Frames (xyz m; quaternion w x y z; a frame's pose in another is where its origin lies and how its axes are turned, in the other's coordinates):
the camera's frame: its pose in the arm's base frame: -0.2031 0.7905 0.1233 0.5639 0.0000 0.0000 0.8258
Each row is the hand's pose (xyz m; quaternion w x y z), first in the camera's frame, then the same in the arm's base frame.
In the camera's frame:
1: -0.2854 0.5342 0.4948 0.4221 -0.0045 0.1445 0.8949
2: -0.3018 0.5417 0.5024 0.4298 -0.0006 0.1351 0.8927
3: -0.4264 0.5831 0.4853 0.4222 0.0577 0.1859 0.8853
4: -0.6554 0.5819 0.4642 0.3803 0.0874 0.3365 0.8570
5: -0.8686 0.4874 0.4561 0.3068 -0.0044 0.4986 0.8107
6: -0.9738 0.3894 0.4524 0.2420 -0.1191 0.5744 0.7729
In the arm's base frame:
1: -0.5968 0.3302 0.6181 0.5010 0.1219 -0.0778 -0.8533
2: -0.5978 0.3122 0.6257 0.4949 0.1119 -0.0757 -0.8584
3: -0.5910 0.1811 0.6086 0.4930 0.1210 -0.1525 -0.8479
4: -0.5065 -0.0317 0.5875 0.4933 0.2286 -0.2619 -0.7974
5: -0.3409 -0.1959 0.5794 0.4965 0.4142 -0.2775 -0.7105
6: -0.2113 -0.2582 0.5757 0.5018 0.5415 -0.2256 -0.6357

